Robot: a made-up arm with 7 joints.
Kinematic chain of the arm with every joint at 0, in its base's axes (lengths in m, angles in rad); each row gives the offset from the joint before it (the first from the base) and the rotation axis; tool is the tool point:
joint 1: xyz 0 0.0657 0 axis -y
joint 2: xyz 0 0.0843 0 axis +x
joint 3: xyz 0 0 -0.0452 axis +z
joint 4: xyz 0 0 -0.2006 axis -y
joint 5: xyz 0 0 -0.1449 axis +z
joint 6: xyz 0 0 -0.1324 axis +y
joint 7: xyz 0 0 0 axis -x
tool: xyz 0 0 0
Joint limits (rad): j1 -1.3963..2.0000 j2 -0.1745..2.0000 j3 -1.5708..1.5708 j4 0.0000..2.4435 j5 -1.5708..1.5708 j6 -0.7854..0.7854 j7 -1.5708..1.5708
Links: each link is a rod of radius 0.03 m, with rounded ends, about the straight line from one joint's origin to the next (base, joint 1, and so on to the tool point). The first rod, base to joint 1, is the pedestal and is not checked.
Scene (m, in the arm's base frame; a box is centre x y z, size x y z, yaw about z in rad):
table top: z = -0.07
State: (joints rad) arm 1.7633 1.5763 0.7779 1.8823 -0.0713 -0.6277 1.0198
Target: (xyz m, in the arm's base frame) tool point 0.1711 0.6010 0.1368
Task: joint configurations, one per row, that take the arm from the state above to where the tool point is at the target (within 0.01 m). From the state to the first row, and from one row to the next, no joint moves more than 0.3 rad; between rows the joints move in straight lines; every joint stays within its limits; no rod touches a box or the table.
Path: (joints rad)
1: 1.7404 1.4620 0.7475 1.6217 -0.0713 -0.6277 1.0198
2: 1.7175 1.3476 0.7171 1.3611 -0.0713 -0.6277 1.0198
3: 1.6947 1.2333 0.6867 1.1005 -0.0713 -0.6277 1.0198
4: 1.6718 1.1190 0.6563 0.8399 -0.0713 -0.6277 1.0198
5: 1.6489 1.0047 0.6259 0.5793 -0.0713 -0.6277 1.0198

